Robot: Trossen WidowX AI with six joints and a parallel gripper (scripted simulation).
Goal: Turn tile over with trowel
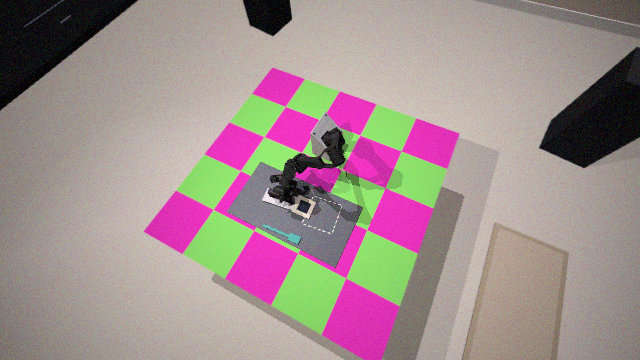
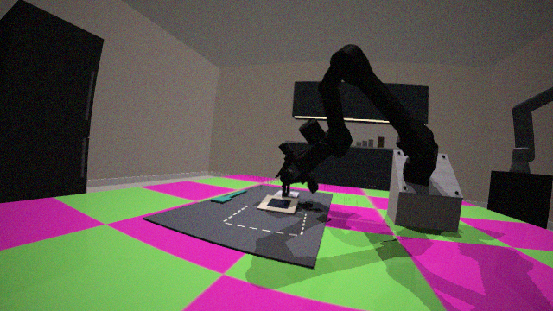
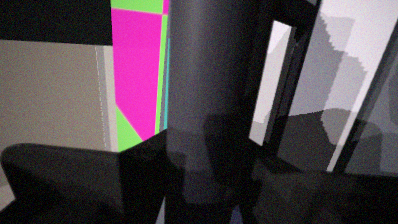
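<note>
Now: gripper tip 2 cm past the grey mat, 6 cm to the right of it and 8 cm above it. Also, from my gripper tip: tile: 5 cm behind, 10 cm to the left, 5 cm below; then teal flat tool: 12 cm ahead, 10 cm to the left, 6 cm below; then small trowel: 3 cm behind, 1 cm below.
</note>
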